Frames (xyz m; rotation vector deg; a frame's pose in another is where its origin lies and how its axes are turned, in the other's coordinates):
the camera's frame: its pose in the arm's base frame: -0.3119 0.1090 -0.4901 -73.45 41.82 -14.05
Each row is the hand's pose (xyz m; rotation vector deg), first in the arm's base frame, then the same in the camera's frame.
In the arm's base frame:
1: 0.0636 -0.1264 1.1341 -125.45 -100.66 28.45
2: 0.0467 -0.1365 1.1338 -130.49 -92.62 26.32
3: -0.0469 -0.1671 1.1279 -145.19 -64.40 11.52
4: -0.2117 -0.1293 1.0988 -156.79 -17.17 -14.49
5: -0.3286 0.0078 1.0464 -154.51 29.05 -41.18
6: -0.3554 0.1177 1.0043 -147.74 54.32 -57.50
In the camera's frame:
1: -0.1664 -1.6621 0.2105 -69.31 -102.08 -69.78
2: -0.1735 -1.6610 0.1921 -70.92 -95.06 -67.25
3: -0.2252 -1.6437 0.1099 -73.22 -67.86 -62.95
4: -0.3600 -1.5686 0.0349 -72.32 -25.26 -55.30
5: -0.5050 -1.4533 0.0646 -67.35 15.09 -47.10
6: -0.5707 -1.3757 0.1297 -63.25 37.96 -42.95

